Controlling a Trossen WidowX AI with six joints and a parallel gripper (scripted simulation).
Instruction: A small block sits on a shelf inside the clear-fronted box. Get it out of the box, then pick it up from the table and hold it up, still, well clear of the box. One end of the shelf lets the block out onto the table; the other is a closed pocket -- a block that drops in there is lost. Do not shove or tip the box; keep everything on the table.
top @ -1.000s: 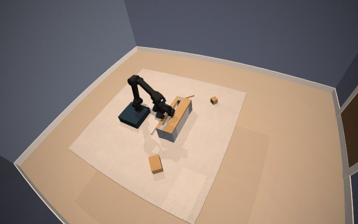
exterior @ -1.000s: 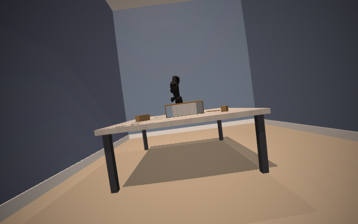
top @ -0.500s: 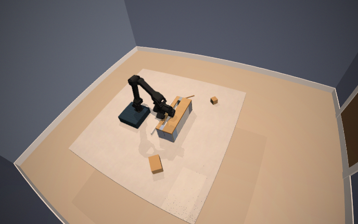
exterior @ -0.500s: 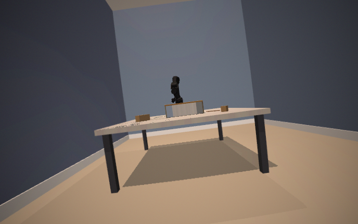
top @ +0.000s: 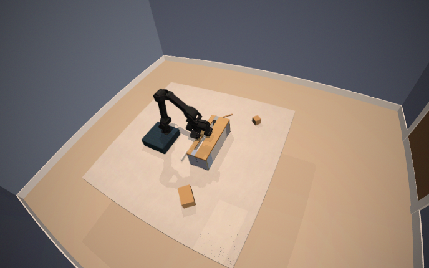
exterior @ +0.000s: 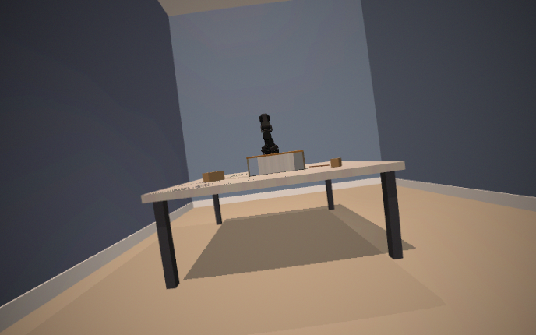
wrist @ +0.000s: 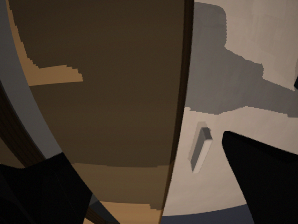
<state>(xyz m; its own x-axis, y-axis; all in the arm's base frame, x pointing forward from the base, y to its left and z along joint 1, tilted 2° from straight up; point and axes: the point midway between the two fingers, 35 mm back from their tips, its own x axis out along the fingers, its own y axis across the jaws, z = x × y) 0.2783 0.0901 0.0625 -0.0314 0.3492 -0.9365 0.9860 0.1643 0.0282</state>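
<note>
The orange block is 4 cm ahead of my gripper tip and 3 cm to the left of it. From my gripper tip the other things lie so: thin wooden stick: 1 cm behind, 28 cm to the left, 8 cm below; then clear-fronted box: 4 cm ahead, 3 cm to the right, 2 cm below; then larger tan block: 19 cm ahead, 43 cm to the right, 6 cm below.
</note>
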